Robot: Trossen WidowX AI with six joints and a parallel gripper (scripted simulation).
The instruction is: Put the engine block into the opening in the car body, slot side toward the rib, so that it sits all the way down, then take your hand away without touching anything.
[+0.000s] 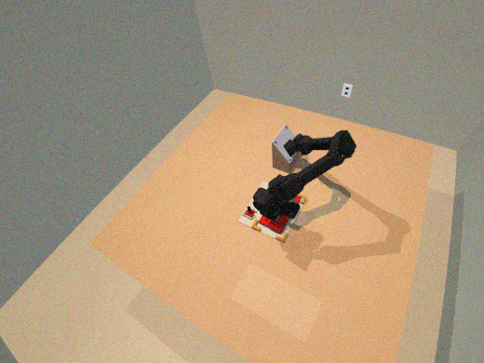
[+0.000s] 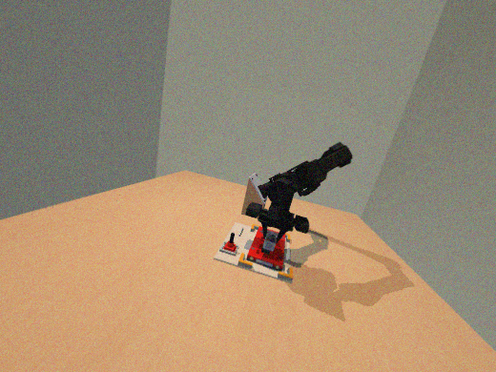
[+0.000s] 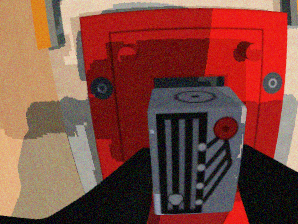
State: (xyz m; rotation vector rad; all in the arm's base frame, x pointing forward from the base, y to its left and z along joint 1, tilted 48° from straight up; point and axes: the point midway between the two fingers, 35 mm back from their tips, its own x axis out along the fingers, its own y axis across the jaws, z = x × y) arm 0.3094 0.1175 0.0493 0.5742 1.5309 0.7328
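The engine block is 1 cm below my gripper tip. From my gripper tip the other things lie so: grey plate 2 cm behind, 2 cm to the right, 4 cm below.
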